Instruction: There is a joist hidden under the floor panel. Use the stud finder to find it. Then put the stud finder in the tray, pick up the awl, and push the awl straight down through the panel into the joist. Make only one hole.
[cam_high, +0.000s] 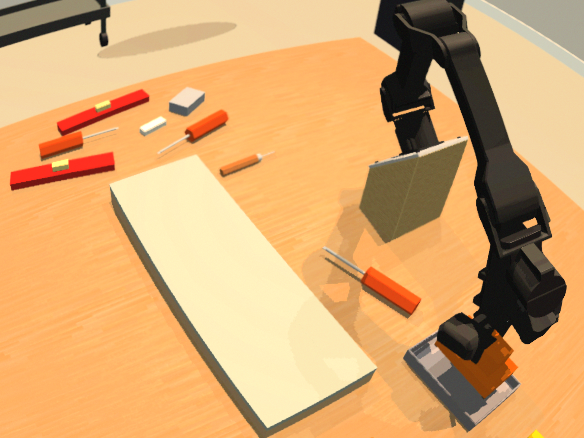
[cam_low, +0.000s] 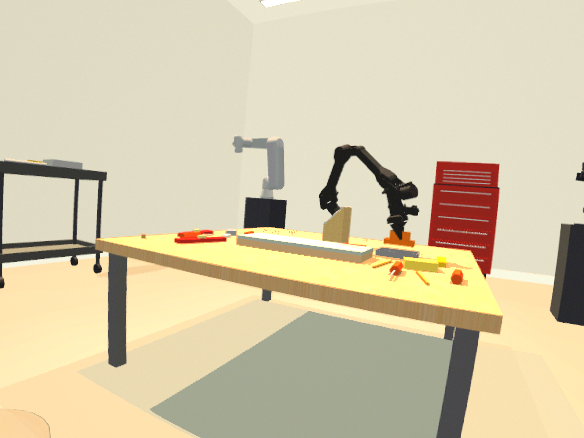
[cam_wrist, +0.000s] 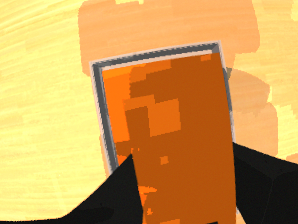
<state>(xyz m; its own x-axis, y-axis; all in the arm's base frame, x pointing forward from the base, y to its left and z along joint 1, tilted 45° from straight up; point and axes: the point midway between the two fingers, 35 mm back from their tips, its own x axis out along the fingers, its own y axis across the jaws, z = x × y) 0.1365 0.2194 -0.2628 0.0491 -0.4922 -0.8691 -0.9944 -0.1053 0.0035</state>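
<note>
Now: gripper tip 4 cm to the left of the indicator window and 3 cm below it. Round my gripper tip: grey tray (1 cm to the right, 6 cm below); orange stud finder (2 cm to the right, 2 cm above); yellow block (4 cm ahead, 17 cm to the left, 6 cm below).
</note>
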